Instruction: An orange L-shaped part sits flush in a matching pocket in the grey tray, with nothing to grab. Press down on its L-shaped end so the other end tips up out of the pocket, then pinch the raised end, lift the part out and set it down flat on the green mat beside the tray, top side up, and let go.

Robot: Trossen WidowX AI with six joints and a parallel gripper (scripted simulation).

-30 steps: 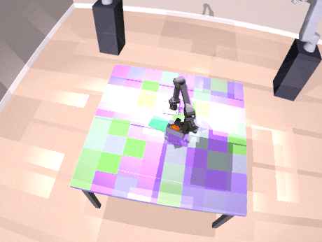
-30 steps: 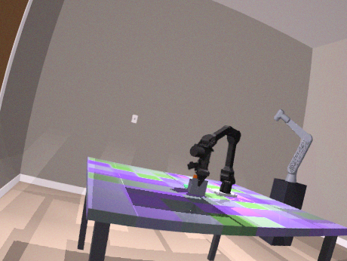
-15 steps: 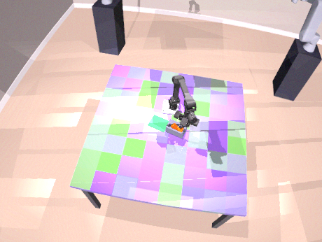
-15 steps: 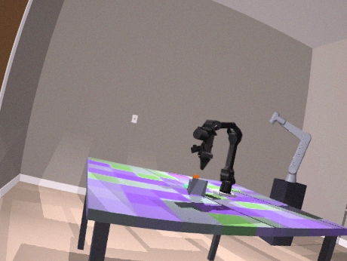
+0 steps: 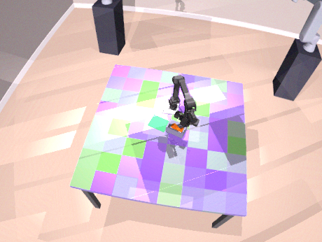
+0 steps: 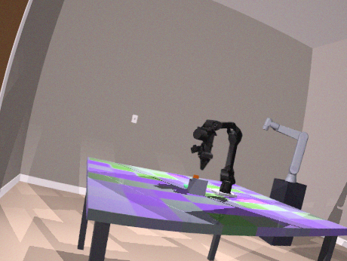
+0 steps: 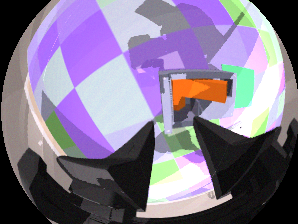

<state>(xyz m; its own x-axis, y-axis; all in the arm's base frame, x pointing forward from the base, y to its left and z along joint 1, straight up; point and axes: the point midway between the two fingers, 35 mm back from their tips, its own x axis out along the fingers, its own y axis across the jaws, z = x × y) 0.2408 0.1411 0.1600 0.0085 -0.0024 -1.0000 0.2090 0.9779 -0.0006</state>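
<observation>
The orange L-shaped part is 1 cm behind my gripper tip, 4 cm to the right of it and 10 cm below it. Round my gripper tip: green mat: 5 cm behind, 22 cm to the right, 16 cm below.
</observation>
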